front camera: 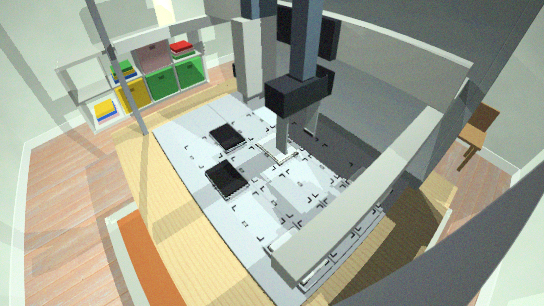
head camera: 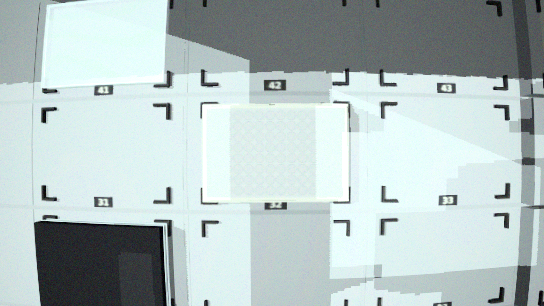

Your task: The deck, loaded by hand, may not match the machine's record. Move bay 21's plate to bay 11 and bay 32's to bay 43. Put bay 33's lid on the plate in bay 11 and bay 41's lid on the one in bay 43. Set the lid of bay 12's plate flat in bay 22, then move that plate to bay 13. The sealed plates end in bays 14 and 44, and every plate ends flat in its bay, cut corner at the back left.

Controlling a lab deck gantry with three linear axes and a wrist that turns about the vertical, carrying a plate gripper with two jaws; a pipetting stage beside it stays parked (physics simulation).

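Where they show: gripper, between the fingertips: [front camera: 295, 141]; robot's base, origin of its link: [front camera: 185, 147].
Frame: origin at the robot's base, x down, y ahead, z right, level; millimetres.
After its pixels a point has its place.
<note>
My gripper [front camera: 296, 142] @[x -158, y 356, z -211 mm] is open, its two jaws wide apart above bay 32; the jaws do not show in the head view. A pale plate [front camera: 284, 159] @[x -9, y 289, z -239 mm] [head camera: 272, 152] @[x -14, y 225, z -257 mm] with a faint well pattern lies in bay 32 beneath it. A black-topped plate [front camera: 227, 137] @[x -17, y 77, z -146 mm] [head camera: 95, 265] @[x -17, y 64, z -156 mm] with a pale rim is in bay 21, cut off in the head view. Another black-topped plate [front camera: 226, 179] @[x -16, y 239, z -38 mm] is in bay 12. A pale, slightly turned lid [head camera: 105, 45] @[x -8, y 69, z -359 mm] lies at bay 41. No lid shows at bay 33 in the head view. The sealed plates cannot be told apart here.
A thick grey beam [front camera: 357, 195] @[x -400, y 619, z -13 mm] crosses over the right part of the deck [front camera: 250, 260] @[x 0, y 486, z 56 mm] and hides some bays. A pale edge shows beneath its near end. Corner marks outline the bays. A tall grey partition [front camera: 395, 60] stands behind, and a white shelf with coloured boxes is at the back left.
</note>
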